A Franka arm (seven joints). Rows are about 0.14 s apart.
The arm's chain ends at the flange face. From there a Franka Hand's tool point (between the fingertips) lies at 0.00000 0.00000 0.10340 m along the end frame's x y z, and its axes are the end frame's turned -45 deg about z.
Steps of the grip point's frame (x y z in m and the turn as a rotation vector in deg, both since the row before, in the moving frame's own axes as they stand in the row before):
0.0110 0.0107 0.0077 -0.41 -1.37 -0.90
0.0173 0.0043 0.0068 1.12 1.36 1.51
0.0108 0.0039 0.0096 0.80 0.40 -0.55
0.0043 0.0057 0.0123 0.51 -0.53 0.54
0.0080 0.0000 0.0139 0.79 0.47 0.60
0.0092 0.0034 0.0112 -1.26 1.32 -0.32
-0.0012 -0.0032 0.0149 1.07 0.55 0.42
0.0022 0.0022 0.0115 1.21 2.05 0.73
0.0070 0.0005 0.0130 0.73 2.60 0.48
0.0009 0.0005 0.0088 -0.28 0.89 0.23
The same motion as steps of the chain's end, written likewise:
0.0166 -0.0025 0.0077 -1.26 -0.68 -0.90
0.0149 -0.0060 0.0068 1.75 0.17 1.51
0.0109 -0.0034 0.0096 0.85 -0.28 -0.55
0.0084 0.0010 0.0123 -0.01 -0.74 0.54
0.0061 -0.0040 0.0139 0.89 -0.23 0.60
0.0056 -0.0040 0.0113 0.04 1.82 -0.32
-0.0025 0.0007 0.0149 1.15 -0.37 0.42
0.0020 0.0042 0.0116 2.31 0.59 0.73
0.0029 -0.0004 0.0131 2.35 1.32 0.48
-0.0005 0.0005 0.0088 0.43 0.83 0.23

